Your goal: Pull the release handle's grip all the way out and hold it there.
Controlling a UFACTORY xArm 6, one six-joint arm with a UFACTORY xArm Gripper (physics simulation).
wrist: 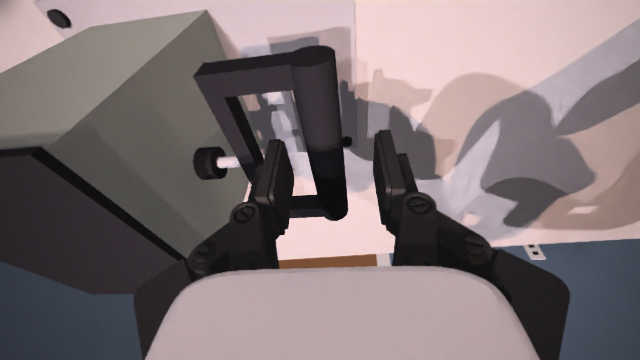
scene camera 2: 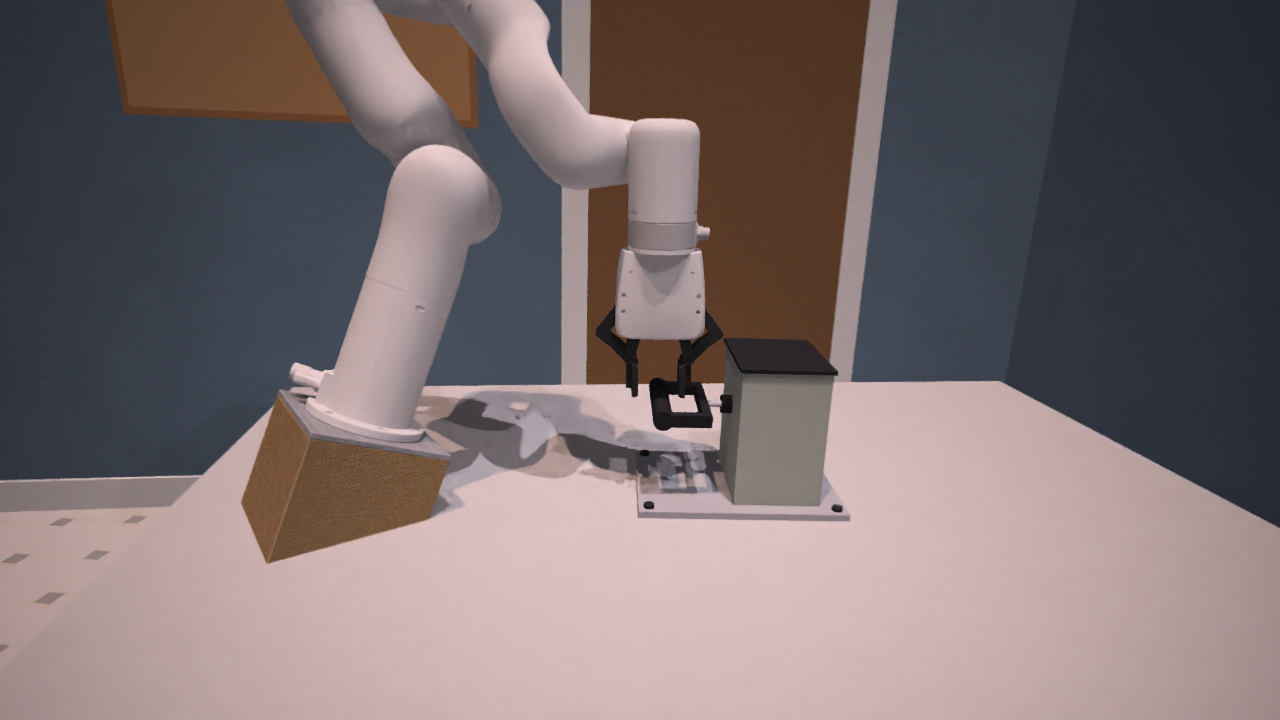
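Note:
The release handle's black grip bar (scene camera 2: 660,407) (wrist: 320,125) stands out from the side of a grey-green box (scene camera 2: 776,447) (wrist: 135,130). A short white rod (scene camera 2: 715,403) (wrist: 229,162) shows between the handle frame and a black collar (scene camera 2: 725,403) (wrist: 209,163) on the box. My gripper (scene camera 2: 658,394) (wrist: 330,154) is partly open and points down, with nothing clamped. In the wrist view one finger is on the box side of the bar, over the frame's opening, and the other is beyond the bar's outer side. Gaps show between the bar and both fingers.
The box has a black lid (scene camera 2: 778,355) (wrist: 75,225) near my box-side finger. It stands on a light base plate (scene camera 2: 689,505) (wrist: 280,17) with black bolts, on the white table (scene camera 2: 581,617). My arm's wooden base block (scene camera 2: 358,497) is at the table's left.

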